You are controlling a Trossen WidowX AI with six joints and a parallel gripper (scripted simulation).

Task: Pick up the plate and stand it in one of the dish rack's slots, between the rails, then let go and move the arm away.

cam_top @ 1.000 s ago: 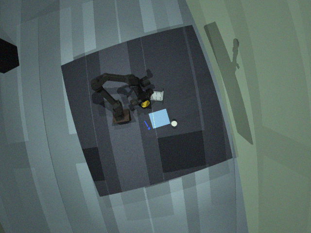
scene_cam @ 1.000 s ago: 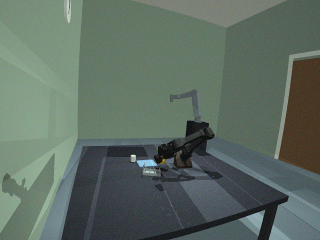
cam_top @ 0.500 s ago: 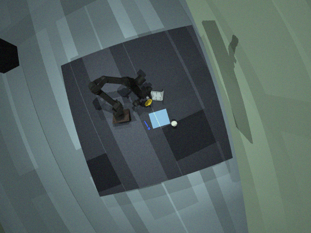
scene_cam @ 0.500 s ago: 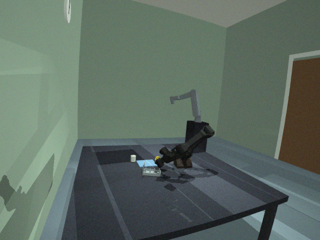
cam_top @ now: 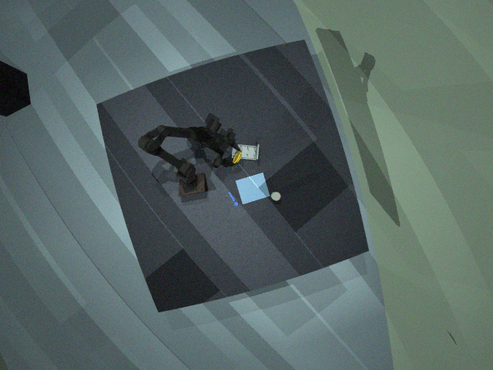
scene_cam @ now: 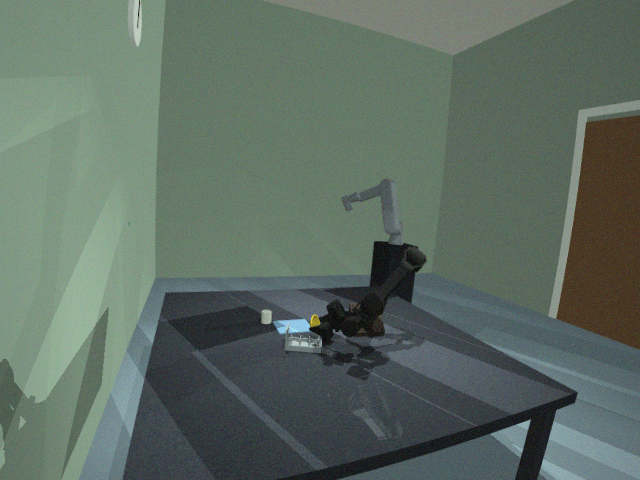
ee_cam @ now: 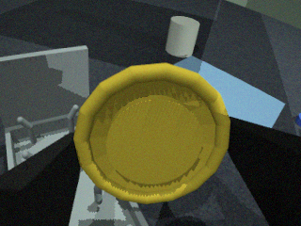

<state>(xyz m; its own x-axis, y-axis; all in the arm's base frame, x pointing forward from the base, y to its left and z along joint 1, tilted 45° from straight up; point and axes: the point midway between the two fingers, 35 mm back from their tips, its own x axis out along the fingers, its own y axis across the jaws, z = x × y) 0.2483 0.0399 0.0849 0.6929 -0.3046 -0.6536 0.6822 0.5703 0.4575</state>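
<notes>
The dish rack is 50 mm below my gripper tip, 40 mm ahead of it and 30 mm to the left of it. From my gripper tip the other things lie so: yellow plate (10 mm to the left); blue spoon (200 mm to the right, 90 mm behind, 70 mm below); mat (170 mm to the right, 70 mm below, 30 mm ahead).
</notes>
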